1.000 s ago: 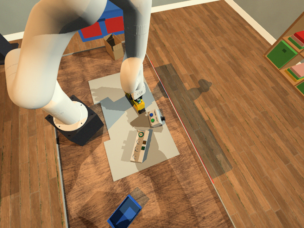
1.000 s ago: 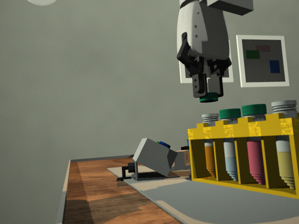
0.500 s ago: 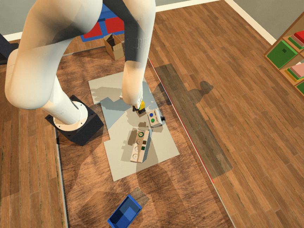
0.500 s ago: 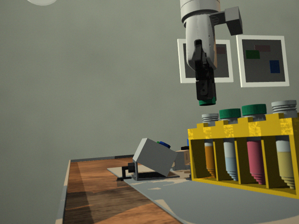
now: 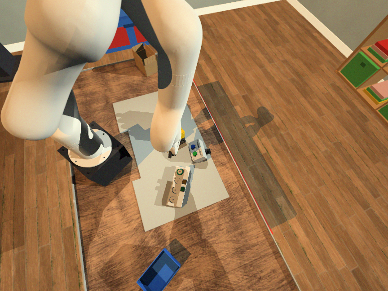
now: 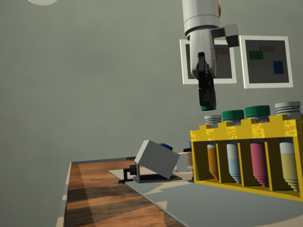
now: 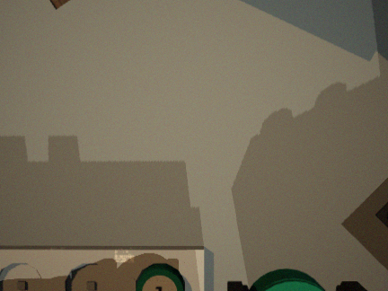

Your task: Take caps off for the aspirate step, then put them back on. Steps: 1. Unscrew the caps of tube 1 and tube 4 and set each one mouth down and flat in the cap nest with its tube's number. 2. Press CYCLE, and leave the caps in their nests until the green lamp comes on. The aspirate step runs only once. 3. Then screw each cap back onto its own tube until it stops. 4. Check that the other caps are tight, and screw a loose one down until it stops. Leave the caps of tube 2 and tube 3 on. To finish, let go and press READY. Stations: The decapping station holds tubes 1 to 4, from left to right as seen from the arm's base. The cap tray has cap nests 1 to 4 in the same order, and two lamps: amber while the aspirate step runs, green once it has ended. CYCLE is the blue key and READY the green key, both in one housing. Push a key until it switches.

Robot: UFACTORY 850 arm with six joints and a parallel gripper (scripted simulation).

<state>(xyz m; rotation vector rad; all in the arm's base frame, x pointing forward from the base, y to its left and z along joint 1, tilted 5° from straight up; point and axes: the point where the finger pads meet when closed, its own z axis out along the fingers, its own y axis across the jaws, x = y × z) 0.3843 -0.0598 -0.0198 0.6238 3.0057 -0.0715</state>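
Now: hand 110 mm short of the blue cycle key, 110 mm above it and 50 mm to the right of it. Also, from my hand: green cap 20 mm below; grey key housing 130 mm ahead, 120 mm below, 30 mm to the left; green key 110 mm below, 110 mm ahead.
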